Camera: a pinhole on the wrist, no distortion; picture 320 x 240 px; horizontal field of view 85.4 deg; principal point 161.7 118.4 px. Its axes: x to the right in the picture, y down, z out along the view. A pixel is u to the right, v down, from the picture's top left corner.
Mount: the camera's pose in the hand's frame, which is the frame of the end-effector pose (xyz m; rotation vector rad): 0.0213 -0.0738 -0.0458 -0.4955 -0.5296 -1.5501
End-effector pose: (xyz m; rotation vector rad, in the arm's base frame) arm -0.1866 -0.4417 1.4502 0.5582 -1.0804 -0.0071
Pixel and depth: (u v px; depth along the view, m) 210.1 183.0 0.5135
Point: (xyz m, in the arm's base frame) -0.4996 -0.5897 1.8276
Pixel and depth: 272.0 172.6 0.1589
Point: -0.2592 -0.5718 1.5285
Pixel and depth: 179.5 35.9 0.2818
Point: -0.4230 -0.4245 1.4541
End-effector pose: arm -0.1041 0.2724 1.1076 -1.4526 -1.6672 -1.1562
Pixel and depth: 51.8 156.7 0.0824
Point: -0.0961 0.2796 1.1523
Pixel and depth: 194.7 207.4 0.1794
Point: -0.1101 0.4282 1.1569
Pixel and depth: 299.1 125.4 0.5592
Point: -0.1384 0.8864 0.8319
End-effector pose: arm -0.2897 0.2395 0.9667 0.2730 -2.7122 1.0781
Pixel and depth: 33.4 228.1 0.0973
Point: -0.3804 0.2674 0.9696
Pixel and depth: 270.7 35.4 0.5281
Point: -0.1182 -0.1365 0.5051
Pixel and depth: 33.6 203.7 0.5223
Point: -0.7216 0.4996 0.5861
